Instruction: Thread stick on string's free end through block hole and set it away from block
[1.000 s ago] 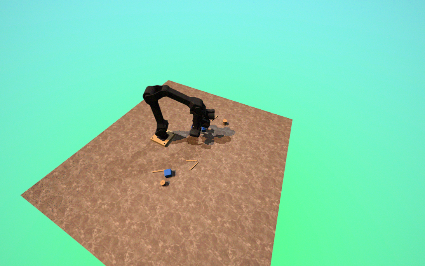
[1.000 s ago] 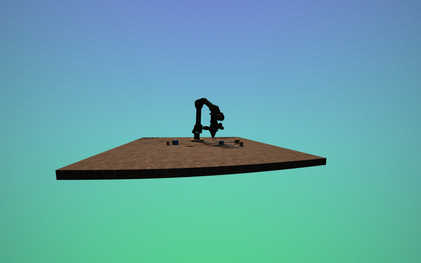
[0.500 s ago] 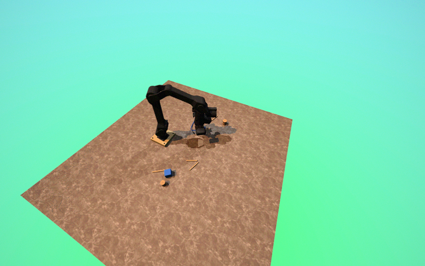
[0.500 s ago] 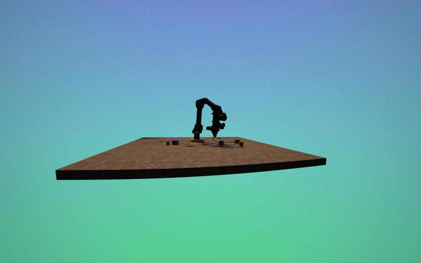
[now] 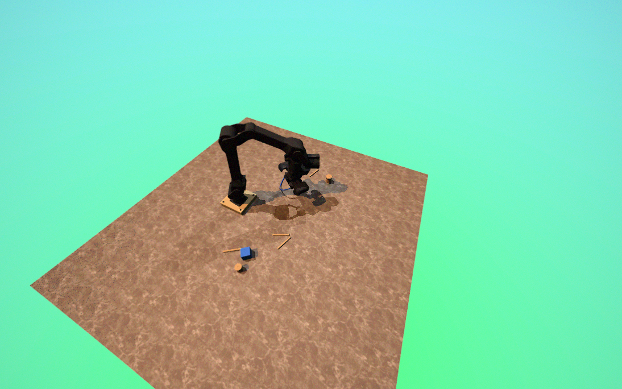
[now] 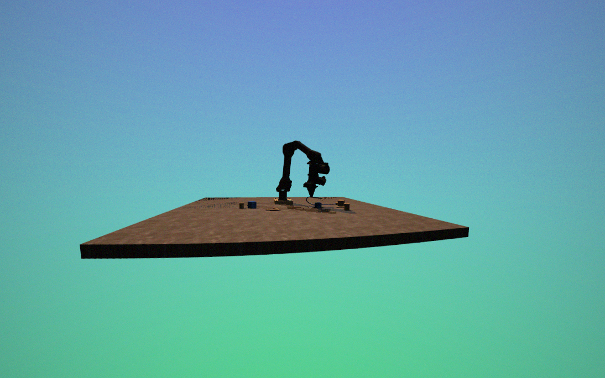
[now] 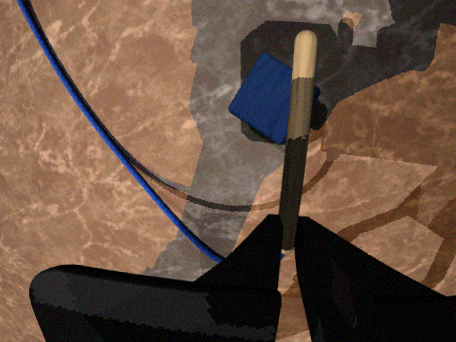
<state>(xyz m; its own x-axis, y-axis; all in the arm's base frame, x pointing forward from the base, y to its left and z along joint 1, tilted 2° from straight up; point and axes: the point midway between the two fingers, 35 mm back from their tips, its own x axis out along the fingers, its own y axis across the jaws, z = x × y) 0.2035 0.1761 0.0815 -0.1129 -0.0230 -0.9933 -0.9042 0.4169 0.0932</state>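
Right now the blue block is 1 cm ahead of my gripper tip, 4 cm to the left of it and 5 cm below it. Also, from my gripper tip: round wooden button 13 cm behind, 21 cm to the left, 6 cm below; then small wooden cylinder 11 cm ahead, 19 cm to the left, 5 cm below.
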